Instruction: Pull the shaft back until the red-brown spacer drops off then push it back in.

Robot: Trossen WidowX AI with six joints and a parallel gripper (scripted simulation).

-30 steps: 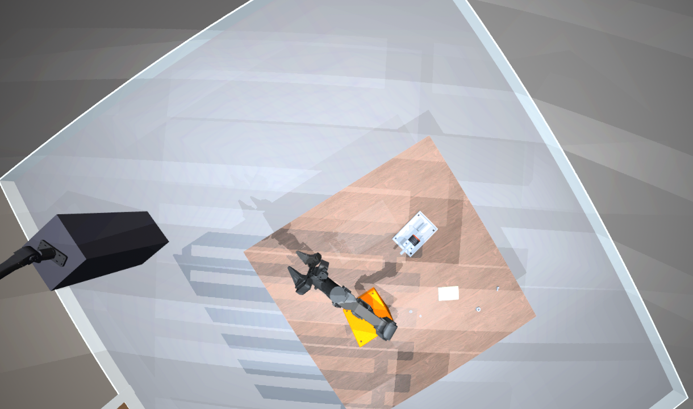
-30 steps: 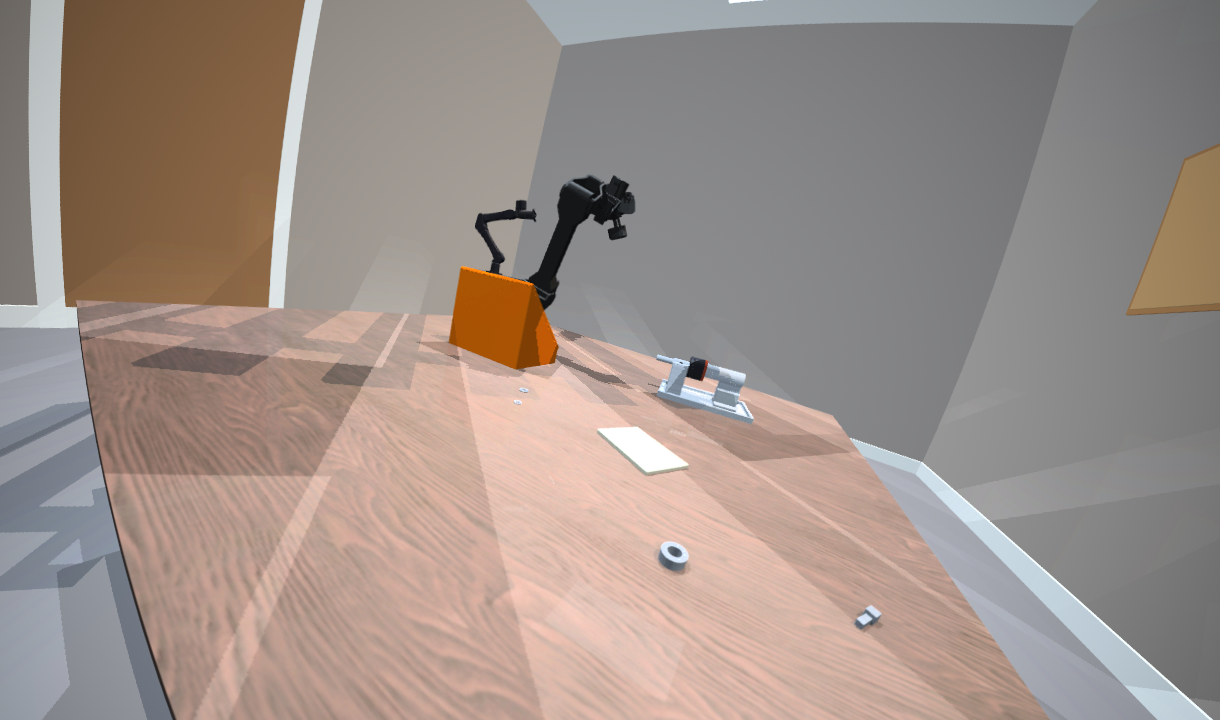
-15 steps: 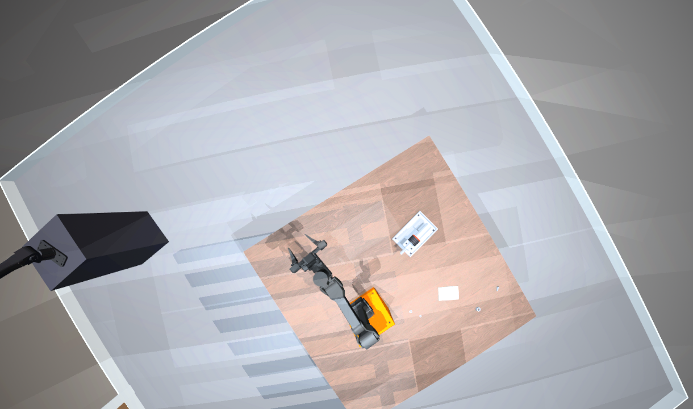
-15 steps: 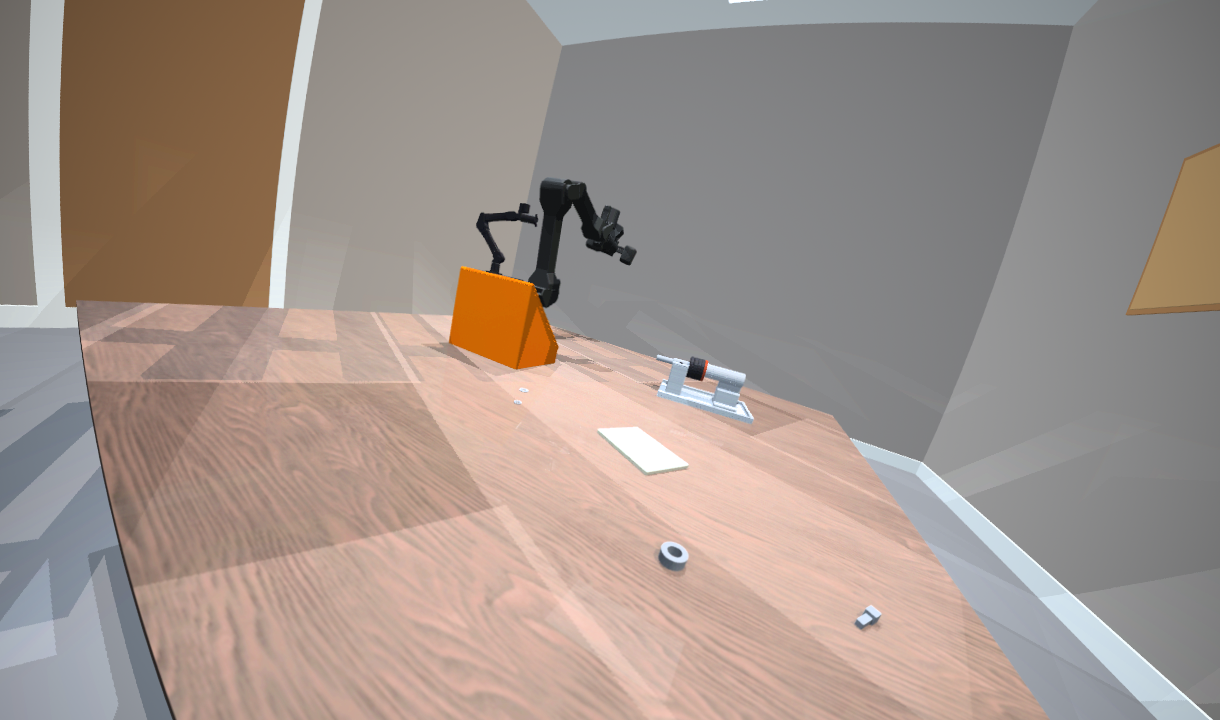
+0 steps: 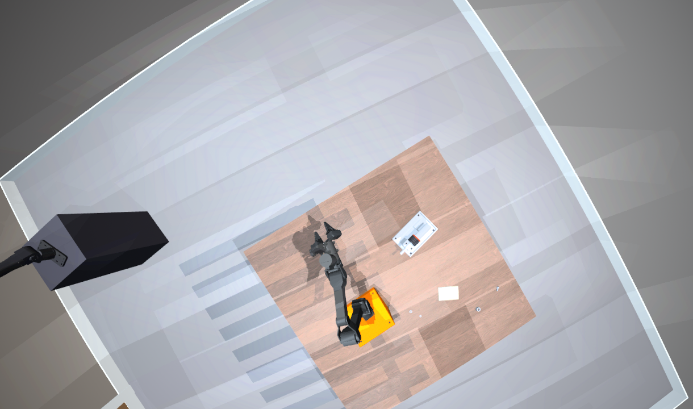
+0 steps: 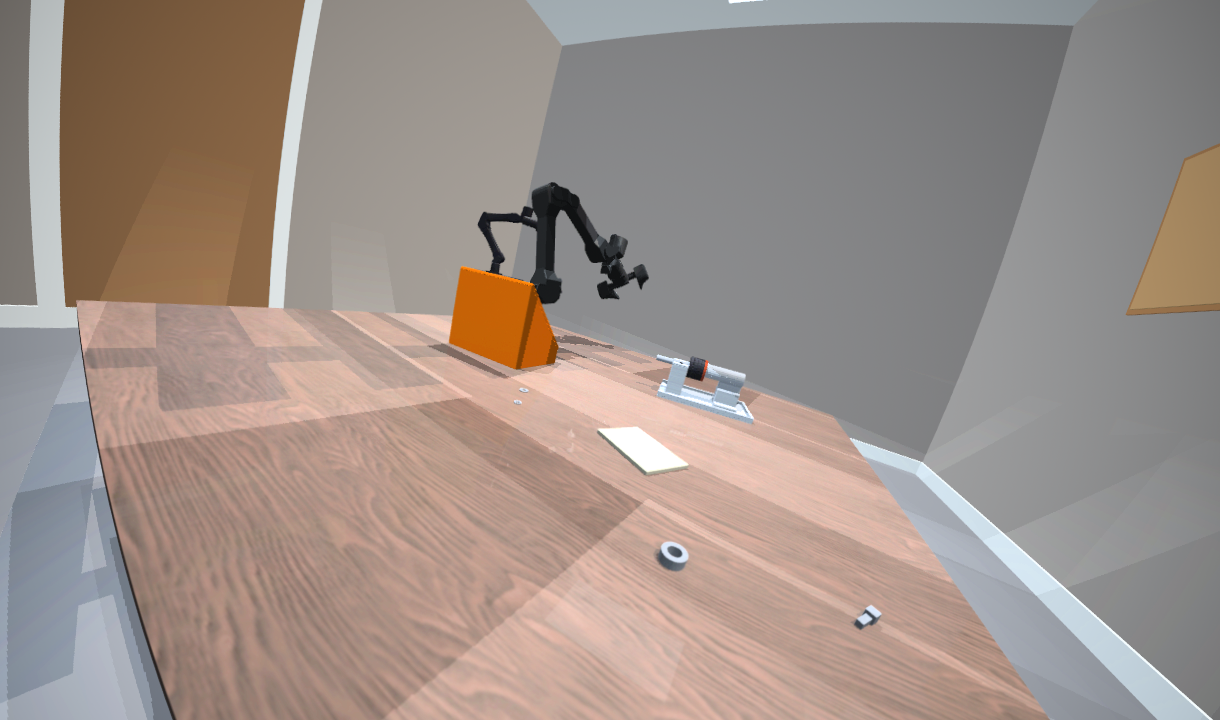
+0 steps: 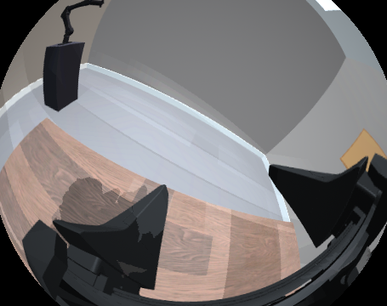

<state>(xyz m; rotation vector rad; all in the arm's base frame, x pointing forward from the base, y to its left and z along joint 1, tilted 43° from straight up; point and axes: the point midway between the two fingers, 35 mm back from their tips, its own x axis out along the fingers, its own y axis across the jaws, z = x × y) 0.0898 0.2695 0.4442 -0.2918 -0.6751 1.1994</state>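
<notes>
My gripper tip is now 38 cm to the left of the shaft, 31 cm short of it and 15 cm above it. Round my gripper tip: small grey part: 95 cm to the right, 58 cm ahead, 22 cm below; red-brown spacer: 38 cm to the right, 36 cm ahead, 15 cm below; cream flat plate: 78 cm to the right, 33 cm ahead, 22 cm below.
</notes>
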